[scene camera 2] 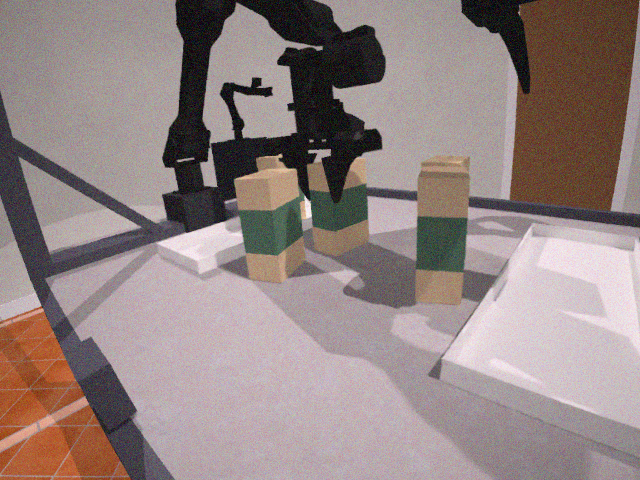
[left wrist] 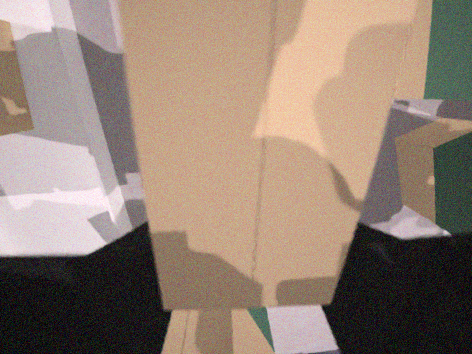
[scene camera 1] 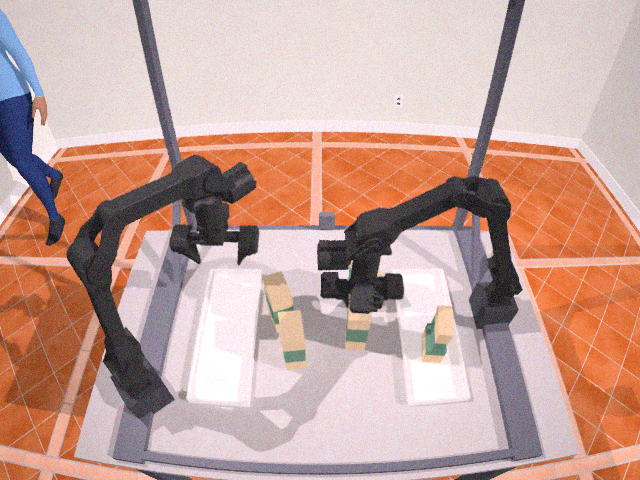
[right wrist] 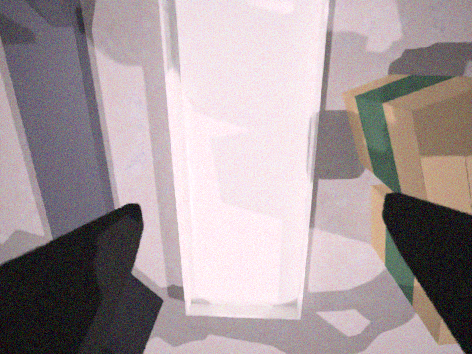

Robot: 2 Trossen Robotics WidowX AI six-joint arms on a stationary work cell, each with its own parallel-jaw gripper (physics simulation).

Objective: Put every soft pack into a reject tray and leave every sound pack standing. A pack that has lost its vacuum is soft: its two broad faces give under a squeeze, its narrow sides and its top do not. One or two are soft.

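Where they show: left gripper, fingertip midpoint: (scene camera 2: 323, 201); right gripper, fingertip midpoint: (scene camera 2: 585, 87) (scene camera 1: 219, 263) (right wrist: 262, 209); left arm's base, link origin: (scene camera 2: 191, 190) (scene camera 1: 497, 296); right arm's base, link origin: (scene camera 1: 135, 381).
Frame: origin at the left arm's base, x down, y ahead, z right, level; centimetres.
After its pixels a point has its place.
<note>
My left gripper (scene camera 1: 361, 293) (scene camera 2: 322, 199) @[z -1.1, x -0.4, y 38.0 cm] (left wrist: 255, 240) @[z -1.1, x -0.4, y 38.0 cm] is shut on the centre pack (scene camera 1: 357, 335) @[z -8.7, x 0.6, y 38.8 cm] (scene camera 2: 339, 209) @[z -1.7, x 0.7, y 40.6 cm] (left wrist: 250, 150), a tan carton with a green band standing on the table. Its fingers touch opposite sides near the top. A second pack (scene camera 2: 268, 227) @[z 10.8, x 0.1, y 38.9 cm] (left wrist: 215, 330) @[z 3.3, x -4.3, y 36.3 cm] stands just beyond it in scene camera 1. Two packs (scene camera 1: 277, 291) @[z -0.3, x -6.1, y 57.1 cm] (scene camera 1: 292, 330) @[z -10.9, x -6.1, y 53.5 cm] stand close together at the left; in scene camera 2 they overlap. Another pack (scene camera 1: 443, 325) @[z -11.3, x -6.4, y 20.0 cm] stands upright in the right tray (scene camera 1: 434, 390) @[z -21.6, x 7.7, y 20.2 cm] (scene camera 2: 201, 260) @[z 14.4, x 6.0, y 26.4 cm]. My right gripper (scene camera 1: 214, 255) @[z 1.7, x -13.9, y 69.8 cm] (right wrist: 262, 209) @[z 1.7, x -13.9, y 69.8 cm] is open, above the left tray.
The left tray (scene camera 1: 222, 361) @[z -12.2, x 7.7, y 71.8 cm] (right wrist: 250, 150) @[z -1.9, x 7.6, y 70.5 cm] shows at the right of scene camera 2. Dark frame beams (scene camera 1: 320, 466) @[z -38.8, x 5.9, y 48.0 cm] border the table. A person (scene camera 1: 20, 118) stands far left, beyond the frame.
</note>
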